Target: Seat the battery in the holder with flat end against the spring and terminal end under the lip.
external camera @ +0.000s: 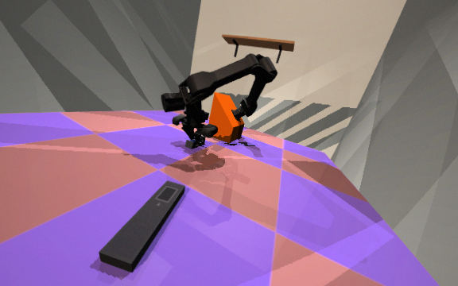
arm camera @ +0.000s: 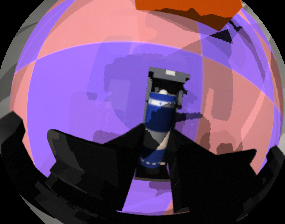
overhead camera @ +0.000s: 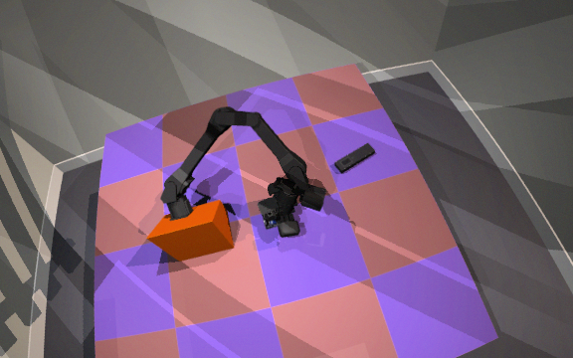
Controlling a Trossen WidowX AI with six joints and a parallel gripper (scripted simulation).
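Right now my gripper tip is 10 mm below the battery. From my gripper tip the other things lie so: black remote 310 mm ahead, 200 mm to the left.
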